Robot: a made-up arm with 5 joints. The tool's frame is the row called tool.
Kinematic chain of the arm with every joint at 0, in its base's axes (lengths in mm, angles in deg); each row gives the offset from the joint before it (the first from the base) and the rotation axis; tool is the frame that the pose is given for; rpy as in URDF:
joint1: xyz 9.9 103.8 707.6 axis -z
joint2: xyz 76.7 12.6 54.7 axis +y
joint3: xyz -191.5 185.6 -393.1 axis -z
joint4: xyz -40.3 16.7 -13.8 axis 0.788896 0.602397 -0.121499
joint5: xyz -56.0 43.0 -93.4 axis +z
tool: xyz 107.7 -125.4 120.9 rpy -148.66 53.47 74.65
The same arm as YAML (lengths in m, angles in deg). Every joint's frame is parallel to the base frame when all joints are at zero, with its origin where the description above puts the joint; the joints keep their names.
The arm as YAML. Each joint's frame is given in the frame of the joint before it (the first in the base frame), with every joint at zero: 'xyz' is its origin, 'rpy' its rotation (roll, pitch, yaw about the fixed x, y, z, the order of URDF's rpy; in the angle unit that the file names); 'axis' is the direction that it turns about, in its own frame. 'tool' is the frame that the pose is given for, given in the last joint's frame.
units:
  length: m
  angle: deg
joints:
  - name: joint1
    type: revolute
    origin:
      xyz: [0.0099, 0.1038, 0.7076]
      rpy: [0.0, 0.0, 0.0]
    axis: "-z"
  - name: joint2
    type: revolute
    origin:
      xyz: [0.0767, 0.0126, 0.0547]
      rpy: [0.0, 0.0, 0.0]
    axis: "+y"
  - name: joint3
    type: revolute
    origin:
      xyz: [-0.1915, 0.1856, -0.3931]
      rpy: [0.0, 0.0, 0.0]
    axis: "-z"
  - name: joint4
    type: revolute
    origin:
      xyz: [-0.0403, 0.0167, -0.0138]
      rpy: [0.0, 0.0, 0.0]
    axis: [0.788896, 0.602397, -0.121499]
  - name: joint5
    type: revolute
    origin:
      xyz: [-0.056, 0.043, -0.0934]
      rpy: [0.0, 0.0, 0.0]
    axis: "+z"
tool:
  origin:
    xyz: [0.1077, -0.1254, 0.1209]
    rpy: [-148.66, 53.47, 74.65]

